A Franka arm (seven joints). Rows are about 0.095 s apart.
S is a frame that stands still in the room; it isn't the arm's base.
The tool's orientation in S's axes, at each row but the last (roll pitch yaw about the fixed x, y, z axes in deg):
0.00 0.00 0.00
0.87 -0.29 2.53
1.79 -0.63 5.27
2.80 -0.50 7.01
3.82 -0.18 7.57
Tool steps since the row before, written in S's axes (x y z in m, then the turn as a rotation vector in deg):
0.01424 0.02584 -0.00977 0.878 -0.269 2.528
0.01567 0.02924 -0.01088 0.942 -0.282 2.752
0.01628 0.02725 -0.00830 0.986 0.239 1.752
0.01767 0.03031 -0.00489 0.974 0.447 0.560
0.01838 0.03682 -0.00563 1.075 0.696 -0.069
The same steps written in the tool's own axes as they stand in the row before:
0.01424 0.02584 -0.00977 0.878 -0.269 2.528
0.01689 0.02835 -0.01140 0.943 -0.282 2.752
0.01862 0.02536 -0.00930 1.023 0.202 1.735
0.02119 0.02765 -0.00643 1.026 0.351 0.535
0.02305 0.03362 -0.00796 1.157 0.542 -0.109

